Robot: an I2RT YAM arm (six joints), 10 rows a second.
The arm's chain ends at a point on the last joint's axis. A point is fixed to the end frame.
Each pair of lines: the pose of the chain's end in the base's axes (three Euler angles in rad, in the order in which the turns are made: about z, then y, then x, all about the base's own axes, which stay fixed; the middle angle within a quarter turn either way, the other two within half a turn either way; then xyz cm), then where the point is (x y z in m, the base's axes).
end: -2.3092, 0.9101, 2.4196, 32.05, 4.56, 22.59
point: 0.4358 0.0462 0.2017
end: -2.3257, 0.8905, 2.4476, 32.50, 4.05, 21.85
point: 0.4398 0.0409 0.1918
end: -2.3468, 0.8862, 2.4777, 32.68, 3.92, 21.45
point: 0.4413 0.0408 0.1864
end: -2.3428, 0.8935, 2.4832, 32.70, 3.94, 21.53
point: 0.4417 0.0416 0.1881
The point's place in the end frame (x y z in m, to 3 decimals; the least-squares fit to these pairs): -0.026 0.053 0.102
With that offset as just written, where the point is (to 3 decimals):
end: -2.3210, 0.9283, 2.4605, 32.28, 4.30, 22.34
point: 0.438 0.046 0.200
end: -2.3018, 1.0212, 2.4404, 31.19, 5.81, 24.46
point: 0.429 0.067 0.231
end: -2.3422, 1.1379, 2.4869, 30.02, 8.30, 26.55
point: 0.416 0.102 0.261
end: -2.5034, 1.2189, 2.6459, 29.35, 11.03, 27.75
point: 0.407 0.141 0.277
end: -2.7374, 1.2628, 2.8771, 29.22, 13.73, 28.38
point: 0.403 0.178 0.285
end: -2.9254, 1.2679, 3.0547, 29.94, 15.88, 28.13
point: 0.408 0.205 0.282
